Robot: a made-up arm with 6 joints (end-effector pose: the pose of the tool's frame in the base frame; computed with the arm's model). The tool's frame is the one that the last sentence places.
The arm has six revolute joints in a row. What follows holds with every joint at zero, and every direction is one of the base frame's. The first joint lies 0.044 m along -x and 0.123 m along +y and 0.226 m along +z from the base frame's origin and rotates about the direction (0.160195, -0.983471, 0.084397), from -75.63 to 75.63 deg. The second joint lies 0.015 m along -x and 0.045 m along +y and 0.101 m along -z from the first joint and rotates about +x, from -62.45 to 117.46 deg. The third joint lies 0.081 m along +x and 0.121 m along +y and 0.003 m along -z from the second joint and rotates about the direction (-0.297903, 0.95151, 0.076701), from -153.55 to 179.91 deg. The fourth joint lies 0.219 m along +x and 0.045 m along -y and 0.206 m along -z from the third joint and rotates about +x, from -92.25 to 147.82 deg. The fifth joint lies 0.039 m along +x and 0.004 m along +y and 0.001 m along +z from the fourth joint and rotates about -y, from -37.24 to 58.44 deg. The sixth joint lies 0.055 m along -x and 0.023 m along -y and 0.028 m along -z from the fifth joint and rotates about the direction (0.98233, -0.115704, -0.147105), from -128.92 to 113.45 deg. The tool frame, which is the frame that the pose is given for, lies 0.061 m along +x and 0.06 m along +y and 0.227 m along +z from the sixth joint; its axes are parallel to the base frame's.
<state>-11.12 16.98 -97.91 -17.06 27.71 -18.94</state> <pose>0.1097 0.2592 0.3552 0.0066 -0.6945 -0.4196 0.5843</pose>
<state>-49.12 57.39 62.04 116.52 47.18 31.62</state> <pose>-0.3689 0.2881 0.0953 0.4053 0.1677 -0.8946 0.0853</pose>
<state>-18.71 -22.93 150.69 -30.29 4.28 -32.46</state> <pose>-0.3411 0.2442 0.1962 0.2764 -0.8543 -0.4139 0.1500</pose>
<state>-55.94 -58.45 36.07 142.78 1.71 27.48</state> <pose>-0.2478 -0.2862 0.0908 0.4369 0.1242 -0.6360 0.6238</pose>
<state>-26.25 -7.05 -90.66 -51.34 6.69 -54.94</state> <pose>0.3768 0.4007 0.1705 -0.6238 -0.2617 -0.3922 0.6233</pose>
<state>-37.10 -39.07 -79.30 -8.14 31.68 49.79</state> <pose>0.1025 0.1274 0.1136 0.2874 -0.4670 0.3602 0.7547</pose>
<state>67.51 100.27 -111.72 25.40 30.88 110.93</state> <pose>0.4053 0.0059 0.5110 -0.0916 0.3561 -0.0370 0.9292</pose>
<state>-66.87 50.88 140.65 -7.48 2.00 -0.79</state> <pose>-0.2635 0.3025 0.2187 -0.1631 -0.8973 -0.4090 0.0303</pose>
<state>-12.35 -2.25 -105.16 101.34 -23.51 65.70</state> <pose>0.4615 0.1485 0.3241 0.7331 -0.0008 0.6785 0.0472</pose>
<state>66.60 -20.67 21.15 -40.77 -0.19 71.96</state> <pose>0.1947 0.1551 0.4309 0.1495 -0.4767 -0.0213 0.8660</pose>
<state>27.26 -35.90 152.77 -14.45 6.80 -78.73</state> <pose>-0.3428 0.2761 0.0868 -0.4128 0.7949 0.4444 0.0141</pose>
